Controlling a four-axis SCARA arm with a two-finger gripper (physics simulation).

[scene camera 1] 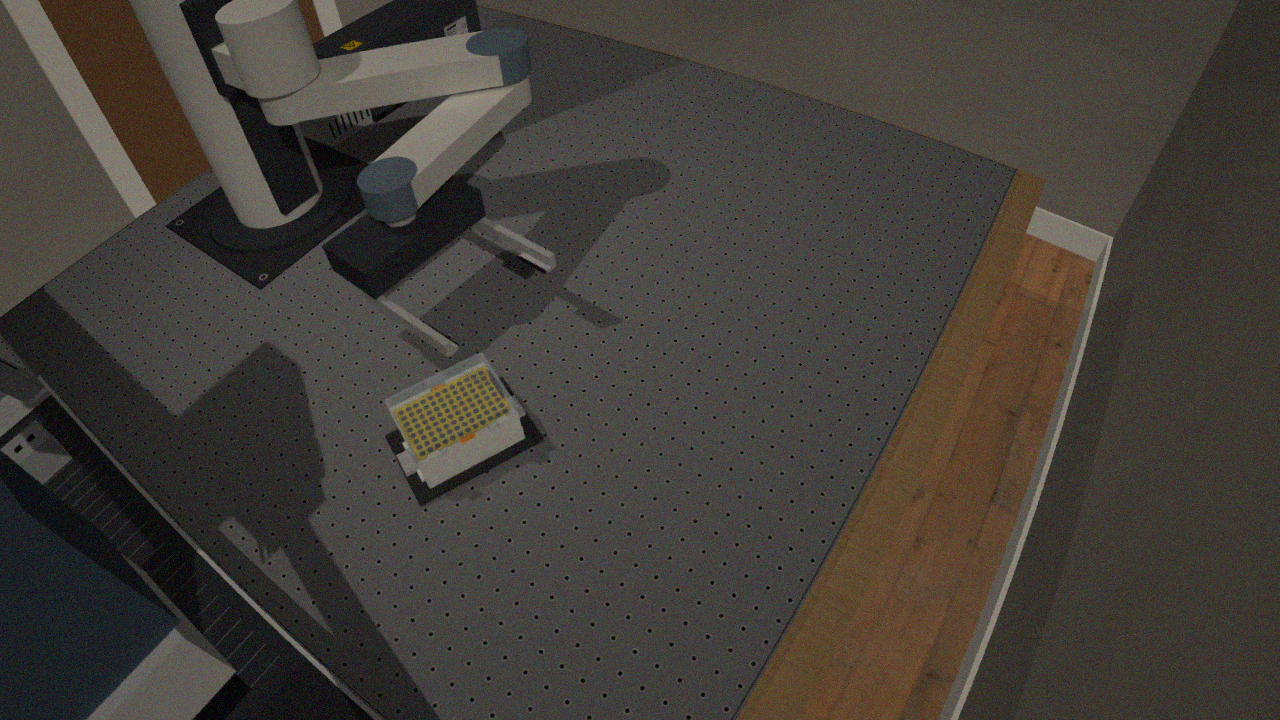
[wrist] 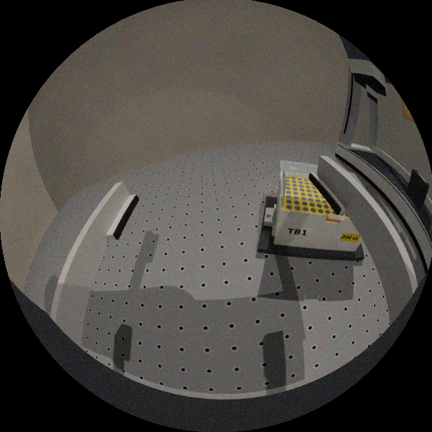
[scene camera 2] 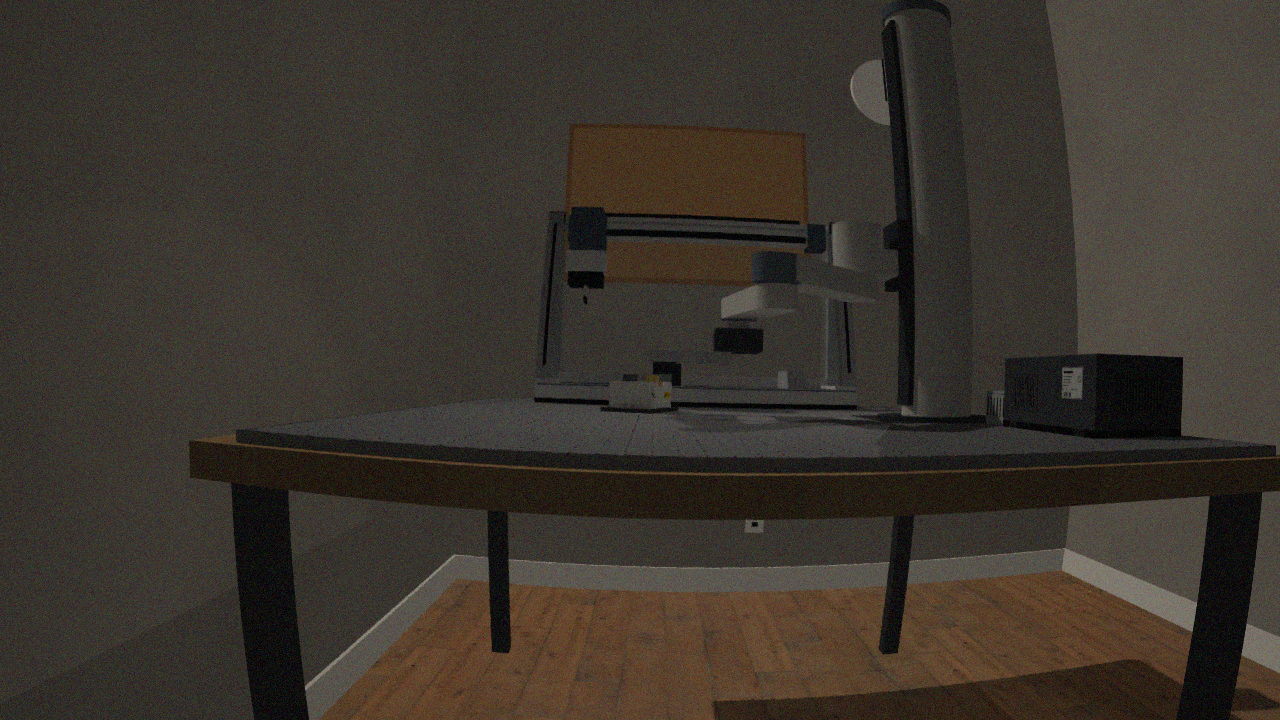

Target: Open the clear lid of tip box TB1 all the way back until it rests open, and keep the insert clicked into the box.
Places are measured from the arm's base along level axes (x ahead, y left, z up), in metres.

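Where they show: gripper, fingertip midpoint: [scene camera 1: 503, 303] [scene camera 2: 651, 356]; arm's base, origin of the base link: [scene camera 1: 283, 208].
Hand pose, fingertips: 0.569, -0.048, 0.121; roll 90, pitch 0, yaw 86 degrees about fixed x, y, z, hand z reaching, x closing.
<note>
Things, the pixels of their top centre, and the offset from my fingertips, as dx, dy, dz. "*": a spot on its surface instead. Level surfaces: height alone.
- Tip box TB1, middle of its top: [scene camera 1: 448, 400] [scene camera 2: 641, 373] +0.019, -0.122, -0.031
- black base plate, surface spot: [scene camera 1: 425, 492] * +0.033, -0.200, -0.101
- clear lid, surface spot: [scene camera 1: 420, 390] * -0.017, -0.129, -0.031
- perforated table top, its level: dz -0.108
Tip box TB1 [scene camera 1: 474, 452] [scene camera 2: 633, 394] [wrist: 297, 231] is white and sits upright on a black base plate [scene camera 1: 425, 492] [wrist: 310, 253]. Its yellow insert [scene camera 1: 452, 410] [wrist: 304, 192] lies level in the box top. The clear lid [scene camera 1: 420, 390] [wrist: 297, 168] is hard to make out; its far wall shows and it appears to lie closed over the insert. My gripper [scene camera 1: 501, 307] [wrist: 220, 172] is wide open and empty, beside the box on the arm's side. In the wrist view its right finger covers the right part of the box. The fingertips cannot be made out in scene camera 2.
The arm's column [scene camera 1: 201, 116] [scene camera 2: 930, 223] stands on the perforated table top [scene camera 1: 716, 358] [scene camera 2: 501, 438]. A black equipment box [scene camera 1: 411, 22] [scene camera 2: 1092, 394] stands near the column. A gantry machine [scene camera 2: 698, 225] [wrist: 354, 110] stands beyond the box in scene camera 2, at the right in the wrist view.
</note>
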